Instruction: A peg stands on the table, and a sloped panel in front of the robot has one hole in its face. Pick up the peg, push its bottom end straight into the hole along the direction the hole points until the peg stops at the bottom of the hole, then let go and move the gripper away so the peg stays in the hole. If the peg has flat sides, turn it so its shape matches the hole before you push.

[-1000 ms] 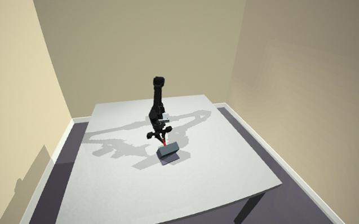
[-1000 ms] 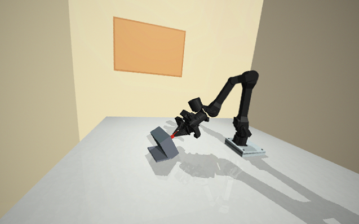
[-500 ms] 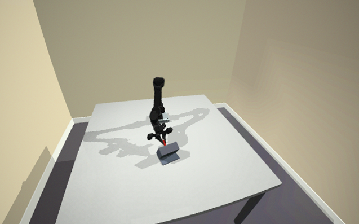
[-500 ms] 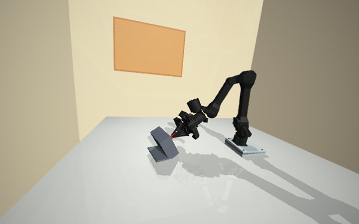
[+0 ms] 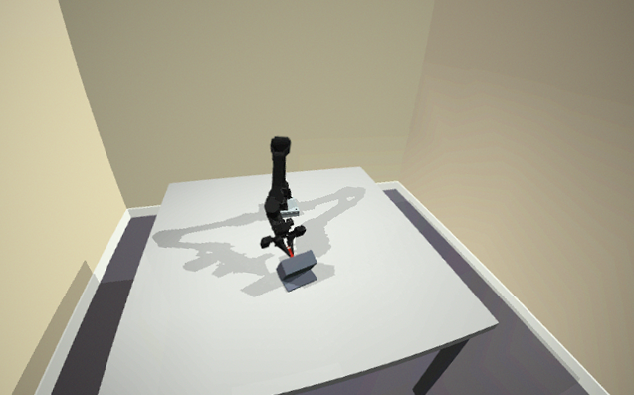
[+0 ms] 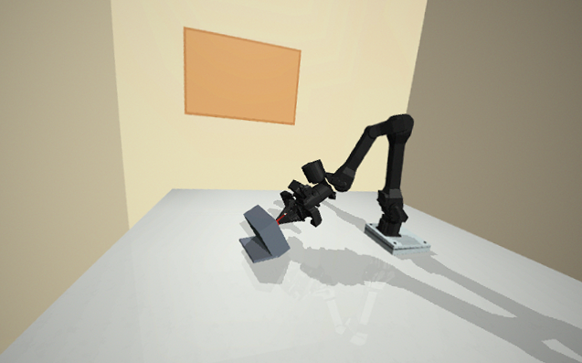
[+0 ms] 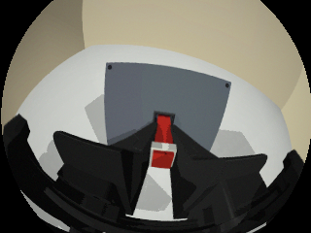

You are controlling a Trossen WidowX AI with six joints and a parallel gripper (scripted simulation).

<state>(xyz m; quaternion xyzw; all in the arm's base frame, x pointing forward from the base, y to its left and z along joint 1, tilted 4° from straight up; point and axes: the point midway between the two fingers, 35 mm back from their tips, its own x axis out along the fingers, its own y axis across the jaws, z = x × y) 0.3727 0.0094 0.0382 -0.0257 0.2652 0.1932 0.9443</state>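
The grey sloped panel lies 3 cm ahead of my gripper tip, 2 cm below it and 1 cm to the left of it. Round my gripper tip: red peg: 1 cm to the right, 1 cm behind, 1 cm above.
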